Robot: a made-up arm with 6 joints.
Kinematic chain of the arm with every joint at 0, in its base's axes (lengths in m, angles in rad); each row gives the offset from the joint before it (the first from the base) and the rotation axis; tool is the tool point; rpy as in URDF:
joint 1: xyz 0 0 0.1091 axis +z
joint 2: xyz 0 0 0 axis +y
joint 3: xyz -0.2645 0 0.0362 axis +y
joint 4: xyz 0.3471 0 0.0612 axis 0.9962 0 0.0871
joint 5: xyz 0 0 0 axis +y
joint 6: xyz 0.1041 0 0.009 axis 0.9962 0 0.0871
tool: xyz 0 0 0 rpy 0 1.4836 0
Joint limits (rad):
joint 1: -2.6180..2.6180
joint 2: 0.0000..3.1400
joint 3: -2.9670..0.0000
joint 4: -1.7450..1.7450
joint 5: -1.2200..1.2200
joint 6: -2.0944..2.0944
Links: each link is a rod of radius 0.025 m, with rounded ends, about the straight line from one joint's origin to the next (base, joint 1, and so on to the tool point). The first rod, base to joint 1, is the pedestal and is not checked.
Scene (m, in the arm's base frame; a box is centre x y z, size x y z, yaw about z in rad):
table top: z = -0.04
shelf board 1: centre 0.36 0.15 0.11 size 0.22 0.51 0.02 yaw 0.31
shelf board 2: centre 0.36 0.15 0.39 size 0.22 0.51 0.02 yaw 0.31
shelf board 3: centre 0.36 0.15 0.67 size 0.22 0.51 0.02 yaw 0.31
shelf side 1: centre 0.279 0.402 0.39 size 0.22 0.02 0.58 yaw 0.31
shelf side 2: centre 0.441 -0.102 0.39 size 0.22 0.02 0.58 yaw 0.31
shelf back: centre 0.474 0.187 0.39 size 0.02 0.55 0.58 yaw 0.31
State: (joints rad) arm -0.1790 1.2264 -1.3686 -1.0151 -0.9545 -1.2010
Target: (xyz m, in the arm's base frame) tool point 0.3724 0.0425 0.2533
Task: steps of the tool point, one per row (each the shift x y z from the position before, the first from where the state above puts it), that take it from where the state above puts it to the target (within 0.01 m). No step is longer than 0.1 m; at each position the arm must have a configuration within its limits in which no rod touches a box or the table.
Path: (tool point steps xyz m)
1: -0.0675 -0.0311 0.0063
2: -0.0637 -0.0110 -0.0063
3: 0.0144 -0.0009 -0.0907
4: 0.0007 0.0062 -0.0960
5: -0.0134 0.0133 -0.0976
6: 0.0487 0.0056 0.0159
7: 0.0574 0.0164 0.0006
8: 0.0598 0.0312 -0.0165

